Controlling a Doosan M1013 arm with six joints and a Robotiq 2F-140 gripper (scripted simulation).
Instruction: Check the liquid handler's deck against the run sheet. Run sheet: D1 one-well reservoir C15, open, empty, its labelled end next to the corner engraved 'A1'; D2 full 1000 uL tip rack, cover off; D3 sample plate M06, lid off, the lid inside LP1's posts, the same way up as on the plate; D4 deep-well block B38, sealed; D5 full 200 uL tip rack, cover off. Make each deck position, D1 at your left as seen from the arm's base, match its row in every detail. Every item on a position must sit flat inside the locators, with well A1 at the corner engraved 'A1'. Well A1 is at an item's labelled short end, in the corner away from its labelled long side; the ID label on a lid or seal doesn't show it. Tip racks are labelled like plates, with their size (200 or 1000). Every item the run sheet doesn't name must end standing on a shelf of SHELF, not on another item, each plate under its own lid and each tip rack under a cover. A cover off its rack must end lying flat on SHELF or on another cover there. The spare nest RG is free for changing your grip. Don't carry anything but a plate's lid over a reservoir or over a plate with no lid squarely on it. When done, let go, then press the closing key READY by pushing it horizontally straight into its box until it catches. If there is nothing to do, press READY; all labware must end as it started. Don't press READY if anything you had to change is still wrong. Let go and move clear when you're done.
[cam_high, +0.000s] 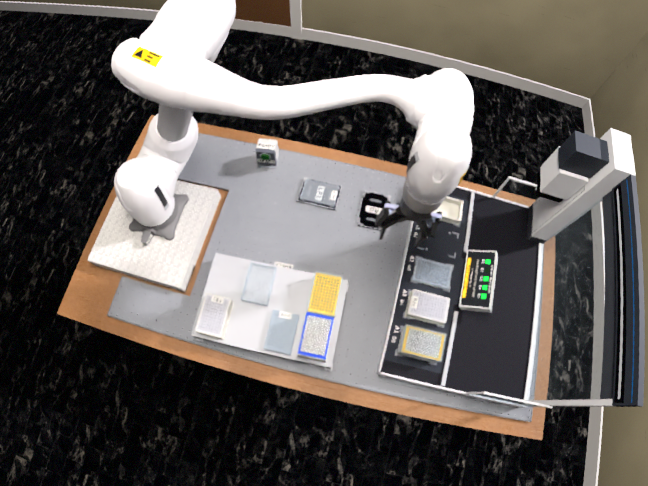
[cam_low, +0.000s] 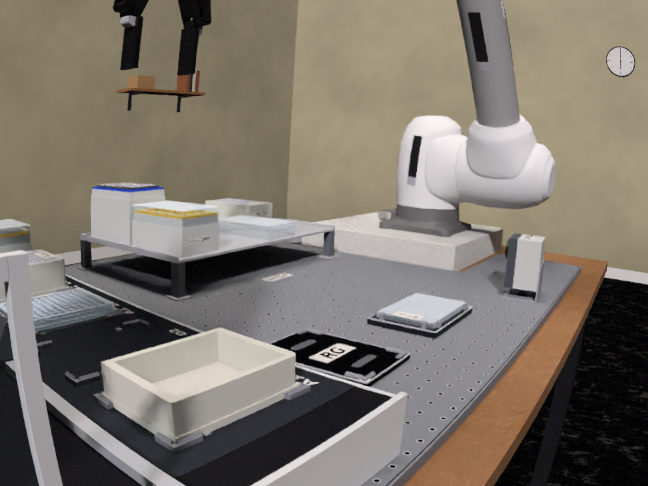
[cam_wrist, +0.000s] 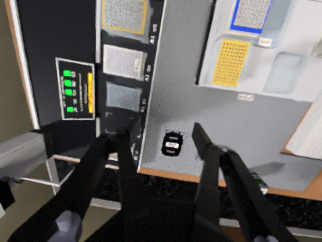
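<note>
The blue-rimmed tip rack lies 170 mm behind my hand, 270 mm to the right of it and 220 mm below it. Round my hand: white reservoir: 180 mm ahead, 270 mm to the left, 290 mm below; RG nest: 70 mm behind, 230 mm to the left, 350 mm below; clear plate: 170 mm ahead, 20 mm to the left, 290 mm below.
</note>
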